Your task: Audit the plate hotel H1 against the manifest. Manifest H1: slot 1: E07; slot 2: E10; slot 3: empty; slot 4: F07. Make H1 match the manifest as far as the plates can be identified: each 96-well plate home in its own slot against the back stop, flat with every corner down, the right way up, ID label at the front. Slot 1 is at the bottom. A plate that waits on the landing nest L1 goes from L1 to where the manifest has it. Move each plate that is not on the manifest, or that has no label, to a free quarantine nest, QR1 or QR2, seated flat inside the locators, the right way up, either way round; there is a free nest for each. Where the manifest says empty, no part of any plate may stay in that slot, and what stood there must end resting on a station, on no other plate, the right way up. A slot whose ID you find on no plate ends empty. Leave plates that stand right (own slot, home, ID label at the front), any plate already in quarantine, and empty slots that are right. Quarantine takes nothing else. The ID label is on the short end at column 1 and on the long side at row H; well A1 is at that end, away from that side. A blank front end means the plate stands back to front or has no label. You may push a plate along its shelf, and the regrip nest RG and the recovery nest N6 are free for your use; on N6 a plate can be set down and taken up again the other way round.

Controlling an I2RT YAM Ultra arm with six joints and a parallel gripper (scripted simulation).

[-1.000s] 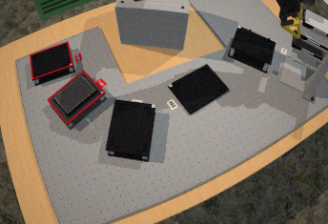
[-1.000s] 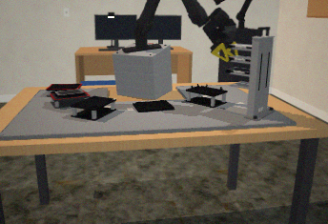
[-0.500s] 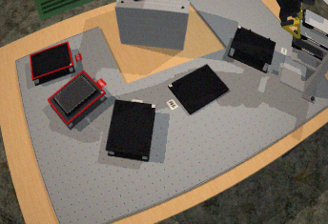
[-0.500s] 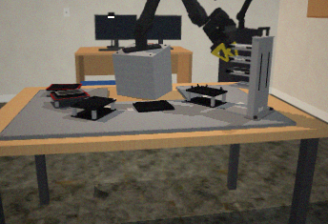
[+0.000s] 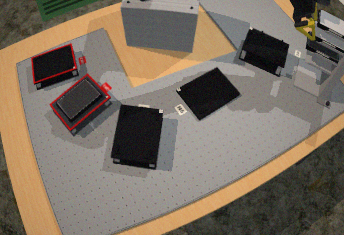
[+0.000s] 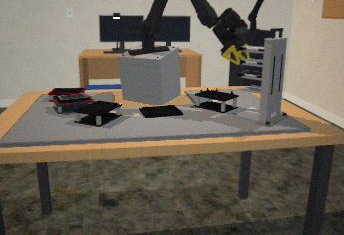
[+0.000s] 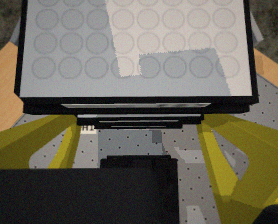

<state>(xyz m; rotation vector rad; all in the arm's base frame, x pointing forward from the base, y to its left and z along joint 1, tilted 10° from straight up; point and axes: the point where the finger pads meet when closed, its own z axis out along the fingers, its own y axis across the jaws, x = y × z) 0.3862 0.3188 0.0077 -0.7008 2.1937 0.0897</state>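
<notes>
Right now my hand is 50 mm short of the pale grey 96-well plate and 30 mm to the right of it. From my hand the other things lie so: H1 tag (40 mm behind, 90 mm to the left, 220 mm below); black regrip nest RG (110 mm behind, 60 mm to the right, 170 mm below); plate hotel H1 (120 mm ahead, 70 mm to the left, 60 mm below).
</notes>
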